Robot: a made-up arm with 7 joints. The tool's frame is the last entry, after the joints.
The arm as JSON. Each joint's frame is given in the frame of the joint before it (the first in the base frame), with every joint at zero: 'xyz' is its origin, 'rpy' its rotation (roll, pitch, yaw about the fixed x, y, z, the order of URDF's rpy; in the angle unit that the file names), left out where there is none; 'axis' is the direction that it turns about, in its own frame. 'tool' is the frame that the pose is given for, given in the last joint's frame.
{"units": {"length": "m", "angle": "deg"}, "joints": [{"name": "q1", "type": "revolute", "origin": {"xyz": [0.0, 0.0, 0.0], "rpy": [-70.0, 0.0, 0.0]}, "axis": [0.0, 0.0, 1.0]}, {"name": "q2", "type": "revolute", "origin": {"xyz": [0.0, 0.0, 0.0], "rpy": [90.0, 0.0, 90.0]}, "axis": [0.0, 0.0, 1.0]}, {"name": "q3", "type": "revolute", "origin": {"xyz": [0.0, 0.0, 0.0], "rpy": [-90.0, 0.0, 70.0]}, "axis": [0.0, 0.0, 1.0]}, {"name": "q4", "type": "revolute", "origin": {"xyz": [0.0, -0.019, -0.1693], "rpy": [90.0, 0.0, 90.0]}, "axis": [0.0, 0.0, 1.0]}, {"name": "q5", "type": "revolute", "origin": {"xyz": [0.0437, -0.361, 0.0], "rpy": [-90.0, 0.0, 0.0]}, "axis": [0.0, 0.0, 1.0]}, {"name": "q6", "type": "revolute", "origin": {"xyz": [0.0, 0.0, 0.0], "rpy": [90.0, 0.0, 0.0]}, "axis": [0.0, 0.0, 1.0]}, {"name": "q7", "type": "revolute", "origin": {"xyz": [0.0, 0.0, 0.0], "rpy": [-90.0, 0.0, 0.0]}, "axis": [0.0, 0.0, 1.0]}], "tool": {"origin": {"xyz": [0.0, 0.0, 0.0], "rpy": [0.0, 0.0, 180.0]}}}
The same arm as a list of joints. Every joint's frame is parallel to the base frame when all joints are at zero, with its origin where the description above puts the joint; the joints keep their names.
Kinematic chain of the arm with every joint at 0, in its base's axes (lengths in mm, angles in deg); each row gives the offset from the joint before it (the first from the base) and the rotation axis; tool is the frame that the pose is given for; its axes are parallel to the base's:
q1: xyz 0 0 0 axis 0 0.9397 0.342
q2: xyz 0 0 0 axis +x
q3: xyz 0 0 0 axis +z
q4: xyz 19 0 -169.3 axis +y
q5: xyz -43.7 0 -361 axis +z
q6: xyz 0 0 0 axis +y
q7: xyz 0 0 0 axis +z
tool: xyz 0 0 0

